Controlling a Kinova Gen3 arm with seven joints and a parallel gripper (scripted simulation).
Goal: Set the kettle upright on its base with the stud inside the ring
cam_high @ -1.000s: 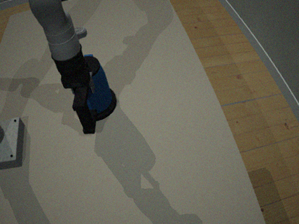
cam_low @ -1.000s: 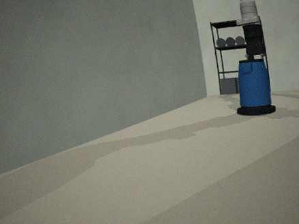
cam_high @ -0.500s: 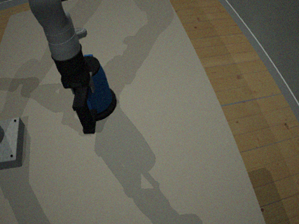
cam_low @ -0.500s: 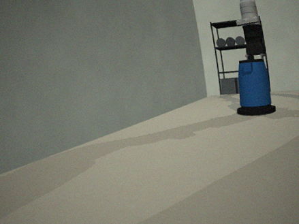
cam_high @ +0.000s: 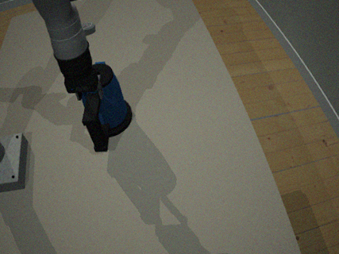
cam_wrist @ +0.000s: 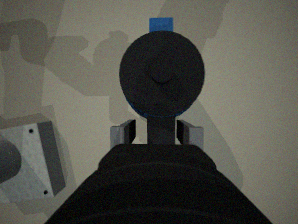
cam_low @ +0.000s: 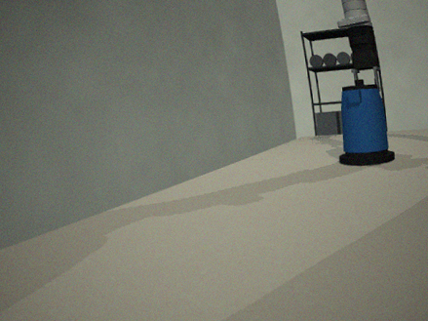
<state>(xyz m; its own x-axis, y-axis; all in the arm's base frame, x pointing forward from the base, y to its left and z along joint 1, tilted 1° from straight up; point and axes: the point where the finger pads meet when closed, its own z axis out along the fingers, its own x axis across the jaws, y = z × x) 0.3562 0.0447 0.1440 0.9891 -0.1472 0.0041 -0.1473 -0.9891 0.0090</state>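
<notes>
The blue kettle is 80 mm below my hand, 30 mm to the left of it and 10 mm ahead of it. Round my hand: base: 180 mm below, 70 mm to the left, 10 mm ahead.
</notes>
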